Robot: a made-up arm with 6 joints.
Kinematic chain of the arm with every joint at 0, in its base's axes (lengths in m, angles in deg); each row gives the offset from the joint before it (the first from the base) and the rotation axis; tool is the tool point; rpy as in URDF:
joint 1: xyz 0 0 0.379 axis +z
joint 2: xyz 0 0 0 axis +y
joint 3: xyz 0.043 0 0.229 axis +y
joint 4: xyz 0.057 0 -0.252 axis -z
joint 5: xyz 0 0 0 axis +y
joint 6: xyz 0.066 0 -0.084 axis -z
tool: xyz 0 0 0 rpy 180 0 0
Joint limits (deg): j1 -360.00..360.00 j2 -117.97..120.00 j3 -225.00..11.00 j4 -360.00..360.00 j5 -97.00..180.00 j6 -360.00..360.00
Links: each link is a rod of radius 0.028 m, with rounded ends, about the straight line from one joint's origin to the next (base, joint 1, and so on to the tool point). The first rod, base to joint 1, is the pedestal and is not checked.
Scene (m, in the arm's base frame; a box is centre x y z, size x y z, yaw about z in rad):
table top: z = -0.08
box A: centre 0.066 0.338 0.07 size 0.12 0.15 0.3 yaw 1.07
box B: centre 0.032 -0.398 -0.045 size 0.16 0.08 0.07 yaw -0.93
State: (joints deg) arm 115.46 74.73 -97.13 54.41 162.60 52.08
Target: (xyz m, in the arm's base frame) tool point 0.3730 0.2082 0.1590
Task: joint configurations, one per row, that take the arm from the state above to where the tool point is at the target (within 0.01 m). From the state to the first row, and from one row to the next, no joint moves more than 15 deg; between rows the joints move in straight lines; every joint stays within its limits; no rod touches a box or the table.
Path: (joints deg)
1: 112.37 74.05 -111.93 47.80 157.44 52.84
2: 109.29 73.37 -126.73 41.19 152.27 53.60
3: 106.20 72.68 -141.53 34.58 147.11 54.36
4: 103.11 72.00 -156.32 27.98 141.94 55.12
5: 100.02 71.32 -171.12 21.37 136.78 55.88
6: 96.94 70.64 -185.92 14.76 131.61 56.64
7: 83.75 72.94 -176.39 21.19 129.14 55.88
8: 70.57 75.25 -166.87 27.62 126.67 55.12
9: 57.38 77.55 -157.34 34.05 124.20 54.36
10: 44.20 79.85 -147.81 40.48 121.73 53.60
11: 31.01 82.16 -138.28 46.92 119.26 52.84
12: 17.83 84.46 -128.76 53.35 116.78 52.08

